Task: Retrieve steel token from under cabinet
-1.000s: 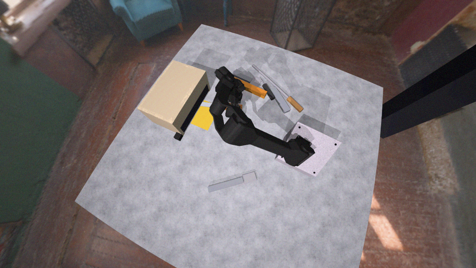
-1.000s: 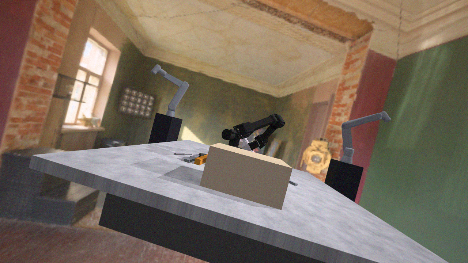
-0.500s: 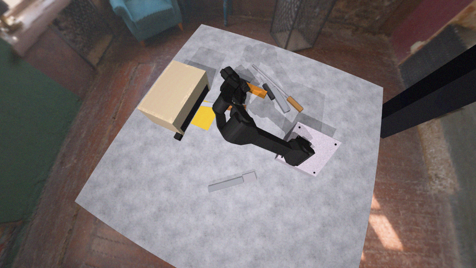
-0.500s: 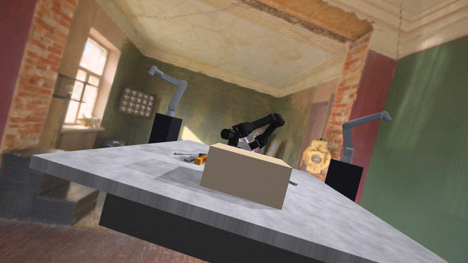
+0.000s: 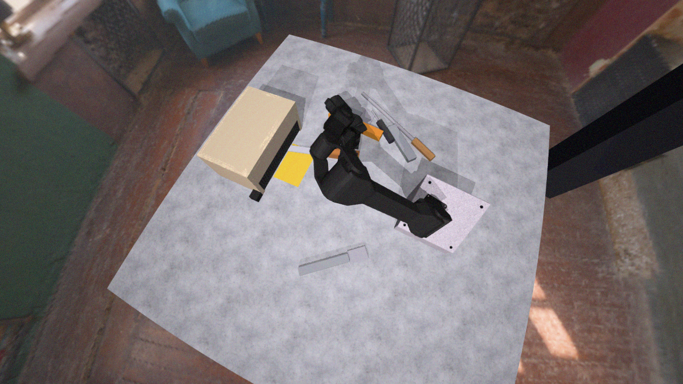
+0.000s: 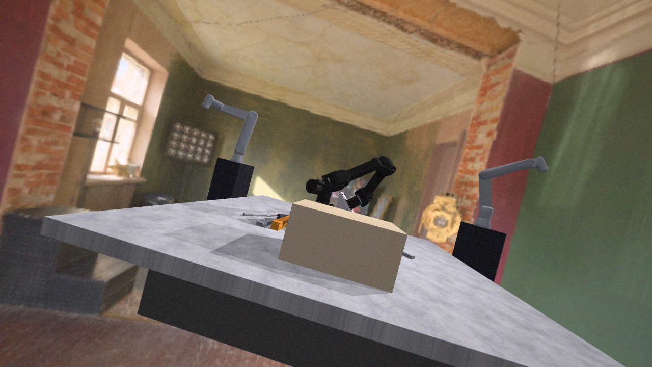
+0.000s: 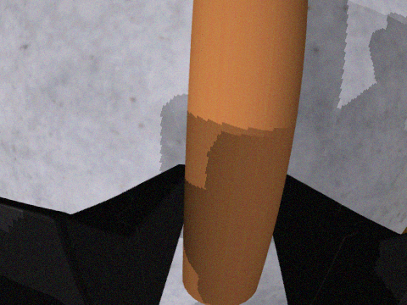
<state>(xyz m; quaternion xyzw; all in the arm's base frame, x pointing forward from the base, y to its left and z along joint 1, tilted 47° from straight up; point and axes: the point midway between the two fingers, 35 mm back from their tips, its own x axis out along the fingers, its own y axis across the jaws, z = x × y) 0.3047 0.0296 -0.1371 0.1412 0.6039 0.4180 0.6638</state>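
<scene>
Right now my gripper tip is 13 cm to the left of the orange bar, 5 cm short of it and 1 cm below it. From my gripper tip the other things lie so: flat grey token (26 cm ahead, 15 cm to the left); then grey bar (15 cm to the right, 14 cm behind); then black-handled tool (19 cm to the right, 3 cm behind).
</scene>
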